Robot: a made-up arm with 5 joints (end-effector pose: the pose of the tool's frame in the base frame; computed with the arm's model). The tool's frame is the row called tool. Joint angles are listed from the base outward.
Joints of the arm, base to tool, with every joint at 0 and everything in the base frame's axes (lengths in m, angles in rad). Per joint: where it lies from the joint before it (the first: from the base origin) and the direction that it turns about. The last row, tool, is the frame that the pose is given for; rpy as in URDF.
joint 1: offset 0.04 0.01 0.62 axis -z
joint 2: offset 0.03 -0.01 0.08 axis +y
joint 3: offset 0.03 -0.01 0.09 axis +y
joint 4: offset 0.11 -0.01 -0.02 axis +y
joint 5: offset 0.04 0.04 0 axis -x
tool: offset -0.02 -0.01 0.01 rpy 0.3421 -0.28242 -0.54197
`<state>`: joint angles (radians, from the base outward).
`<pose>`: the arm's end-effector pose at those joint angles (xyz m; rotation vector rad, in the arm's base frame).
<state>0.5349 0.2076 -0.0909 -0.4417 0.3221</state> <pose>0.2137 -0.0887 0.7676 -0.1945 -0.7552 -0.9380</pose>
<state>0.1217 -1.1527 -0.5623 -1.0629 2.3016</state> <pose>-0.0117 0.0406 0.8821 0.6691 1.4503 2.1166</pose>
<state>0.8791 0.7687 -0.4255 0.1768 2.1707</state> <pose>0.2049 -0.1516 0.6803 -1.6555 0.4226 -0.0840</pose>
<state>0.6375 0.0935 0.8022 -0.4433 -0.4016</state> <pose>0.1520 -0.0768 0.6845 0.5565 -0.0047 -1.3067</pose>
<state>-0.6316 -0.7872 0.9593 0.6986 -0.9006</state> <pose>0.1263 0.0681 0.7299 0.5177 0.7968 -0.4825</pose>
